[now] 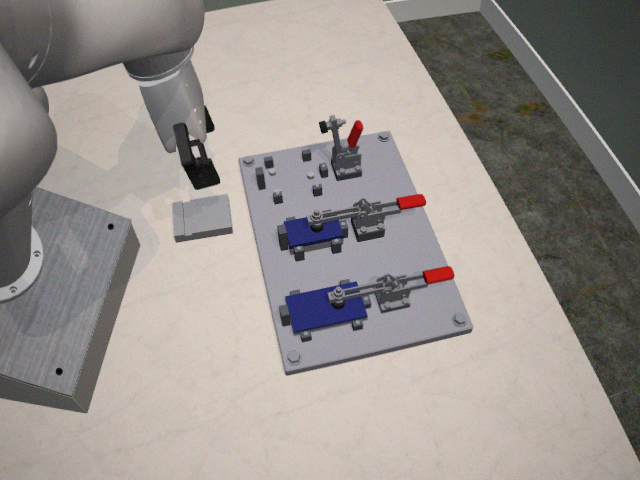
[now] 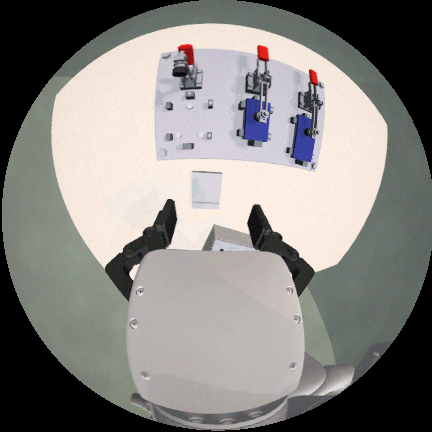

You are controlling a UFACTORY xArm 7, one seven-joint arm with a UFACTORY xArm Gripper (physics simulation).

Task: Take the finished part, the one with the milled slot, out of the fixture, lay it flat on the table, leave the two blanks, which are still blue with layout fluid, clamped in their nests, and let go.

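Places are measured from the arm's base along level axes (x ahead, y left, z up), in centimetres.
Where they show: gripper, fingertip midpoint: (image 1: pixel 205 157) (image 2: pixel 213 210).
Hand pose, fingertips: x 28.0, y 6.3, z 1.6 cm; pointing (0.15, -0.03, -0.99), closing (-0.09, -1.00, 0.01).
Observation:
Each offset is from my fingertips to the centre of the thing. "spot": to the spot under its first point. Level surfaces: height alone.
The grey finished part {dx -2.4, dy +1.1, dz -12.5 cm} (image 1: pixel 206 217) (image 2: pixel 206 189) lies flat on the table beside the fixture plate {dx +15.7, dy -7.6, dz -12.5 cm} (image 1: pixel 320 268) (image 2: pixel 227 145), its slot line near one end. My gripper (image 1: pixel 199 149) (image 2: pixel 213 210) is open and empty, raised above the table near the part and apart from it. One blue blank {dx +11.5, dy -7.4, dz -10.2 cm} (image 1: pixel 305 235) (image 2: pixel 252 131) sits in the middle nest under a closed clamp. The other blue blank {dx +10.0, dy -18.4, dz -10.7 cm} (image 1: pixel 315 312) (image 2: pixel 302 145) sits in the end nest under a closed clamp. The third nest holds no part, and its clamp {spot: dx +18.9, dy +2.3, dz -8.6 cm} (image 1: pixel 346 160) (image 2: pixel 190 75) stands open.
The red clamp handles {dx +24.4, dy -7.9, dz -7.6 cm} (image 1: pixel 411 201) {dx +24.0, dy -18.9, dz -8.6 cm} (image 1: pixel 438 274) of the closed clamps point away from the robot base. The open clamp's red handle {spot: dx +20.2, dy +2.5, dz -4.1 cm} (image 1: pixel 355 134) stands upright. The grey base block (image 1: pixel 93 248) (image 2: pixel 230 238) is beside the part. The table {dz -13.3 cm} (image 1: pixel 206 403) extends around the plate.

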